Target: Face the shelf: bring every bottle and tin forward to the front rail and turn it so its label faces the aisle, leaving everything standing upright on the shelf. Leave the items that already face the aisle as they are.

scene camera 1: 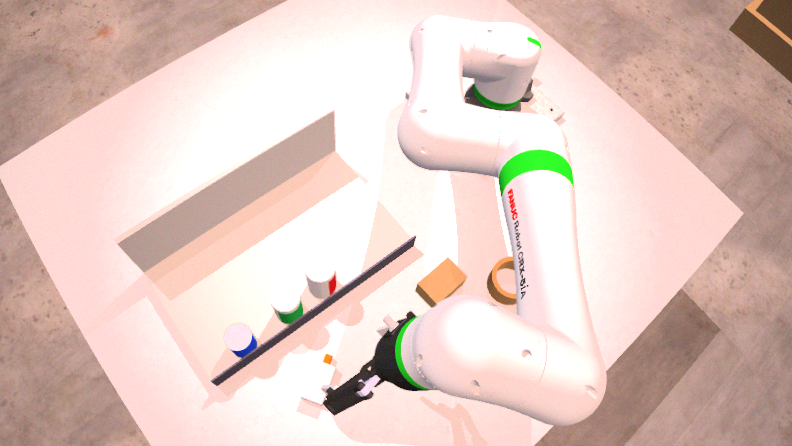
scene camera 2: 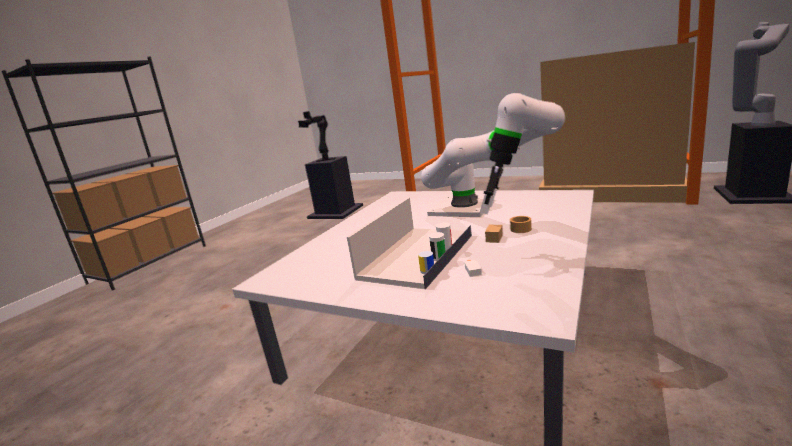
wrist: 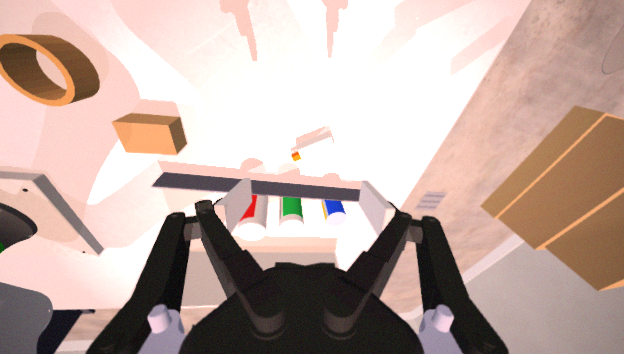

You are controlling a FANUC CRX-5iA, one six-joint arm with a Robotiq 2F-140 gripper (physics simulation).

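Places are measured from the arm's base along level axes (x ahead, y left, z up), in metres.
Where they show: gripper, fingertip midpoint: (scene camera 1: 356, 364) (scene camera 2: 485, 209) (wrist: 306, 191); arm's base, origin of the base link: (scene camera 1: 491, 105) (scene camera 2: 464, 203).
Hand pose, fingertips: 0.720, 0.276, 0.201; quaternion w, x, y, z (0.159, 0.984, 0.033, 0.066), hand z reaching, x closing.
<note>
Each offset is from my fingertips to the top centre of the thing, as dx, dy, dz.
A tall white cylinder with a red label {-0.088, -0.199, -0.094} (scene camera 1: 321, 282) (scene camera 2: 443, 235) (wrist: 253, 222), a green-labelled one {+0.000, -0.201, -0.104} (scene camera 1: 289, 311) (scene camera 2: 437, 247) (wrist: 291, 210) and a short blue-and-yellow tin {+0.115, -0.209, -0.133} (scene camera 1: 240, 339) (scene camera 2: 426, 262) (wrist: 334, 211) stand upright in a row close behind the dark front rail {-0.046, -0.165, -0.174} (scene camera 1: 360, 278) (scene camera 2: 448, 256) (wrist: 300, 190). Green and blue show on the rail side; the red patch sits off to one side of its cylinder. My gripper (scene camera 2: 485, 208) (wrist: 306, 191) is open and empty. It hangs above the table, outside the rail, in scene camera 1. One finger is largely hidden there.
A small white box {+0.043, -0.057, -0.199} (scene camera 2: 472, 268) (wrist: 314, 140) with an orange end lies in front of the rail. A brown block {-0.276, -0.032, -0.177} (scene camera 1: 441, 282) (scene camera 2: 493, 233) (wrist: 150, 135) and a brown ring {-0.394, +0.068, -0.177} (scene camera 1: 493, 282) (scene camera 2: 520, 227) (wrist: 85, 75) are beyond the rail's red-label end. The shelf's grey back wall (scene camera 1: 238, 193) (scene camera 2: 382, 238) stands behind the row.
</note>
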